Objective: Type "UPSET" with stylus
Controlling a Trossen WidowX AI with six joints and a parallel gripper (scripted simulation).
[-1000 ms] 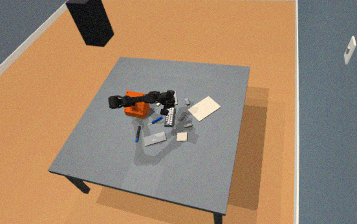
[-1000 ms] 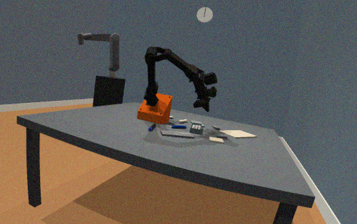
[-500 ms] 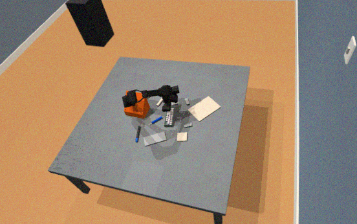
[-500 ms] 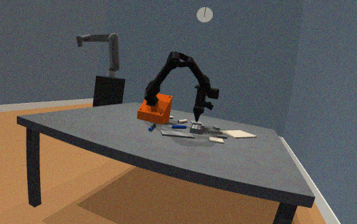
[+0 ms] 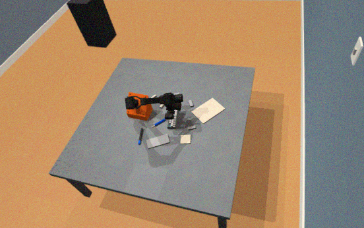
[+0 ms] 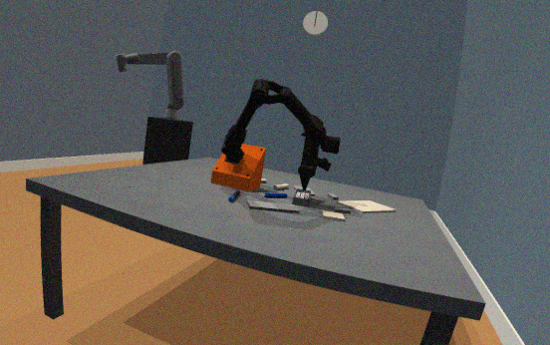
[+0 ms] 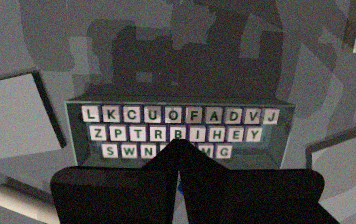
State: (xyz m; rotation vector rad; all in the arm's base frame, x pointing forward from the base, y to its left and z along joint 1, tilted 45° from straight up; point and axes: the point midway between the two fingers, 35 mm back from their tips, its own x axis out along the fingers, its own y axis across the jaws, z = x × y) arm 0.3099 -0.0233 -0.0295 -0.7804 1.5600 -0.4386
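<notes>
The blue stylus is 11 cm behind my gripper tip, 9 cm to the right of it and 3 cm below it. Round my gripper tip: cream square: 16 cm to the right, 15 cm ahead, 4 cm below; grey slab: 19 cm to the left, 5 cm behind, 4 cm below; grey plate: 22 cm to the right, 4 cm below, 4 cm behind.
</notes>
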